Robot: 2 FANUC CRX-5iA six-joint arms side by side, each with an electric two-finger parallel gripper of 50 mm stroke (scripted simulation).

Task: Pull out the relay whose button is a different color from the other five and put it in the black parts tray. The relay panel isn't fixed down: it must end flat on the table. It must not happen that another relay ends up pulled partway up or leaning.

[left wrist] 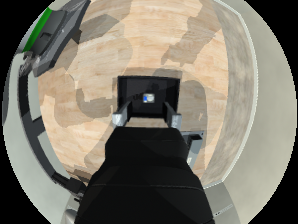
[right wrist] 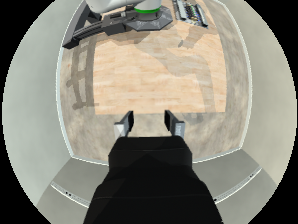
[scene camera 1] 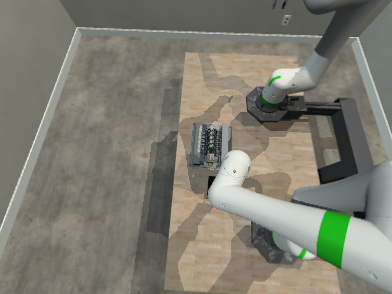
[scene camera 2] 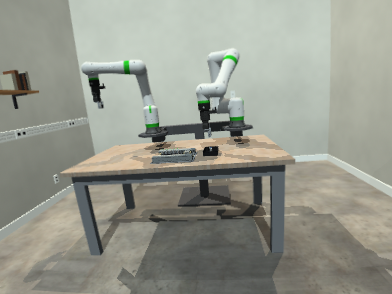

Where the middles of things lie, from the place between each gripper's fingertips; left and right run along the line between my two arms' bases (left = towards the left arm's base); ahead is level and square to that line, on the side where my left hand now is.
Now: the black parts tray (left wrist: pixel 129 88) 14 cm below my left hand. The rest, counted from my left hand: relay panel (scene camera 1: pixel 201 156) (7 cm ahead, 28 cm to the right, 13 cm below).
Right now my right hand is 340 mm short of the relay panel, 730 mm to the right of it and 420 mm above it. Round my right hand: black parts tray: 270 mm ahead, 1010 mm to the left, 430 mm below.
